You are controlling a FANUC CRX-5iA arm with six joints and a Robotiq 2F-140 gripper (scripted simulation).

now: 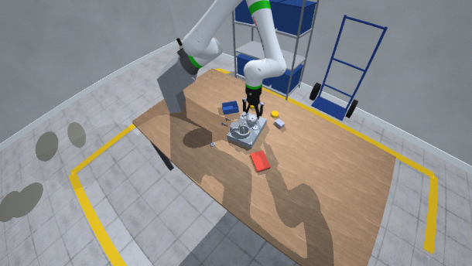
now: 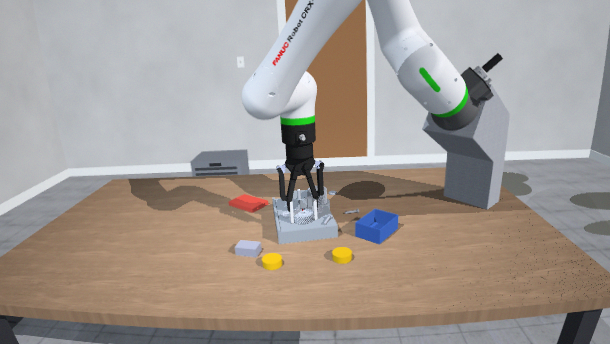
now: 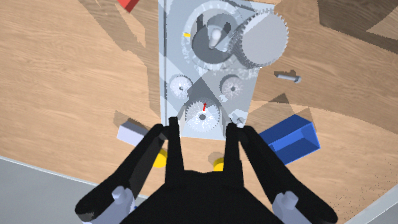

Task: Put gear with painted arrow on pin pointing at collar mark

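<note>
My hand is 2 cm above the gear. Also, from my hand: blue bin: 21 cm behind, 6 cm below, 2 cm to the right; then bolt: 15 cm to the right, 13 cm behind, 6 cm below; then grey block: 14 cm to the left, 12 cm ahead, 6 cm below.
</note>
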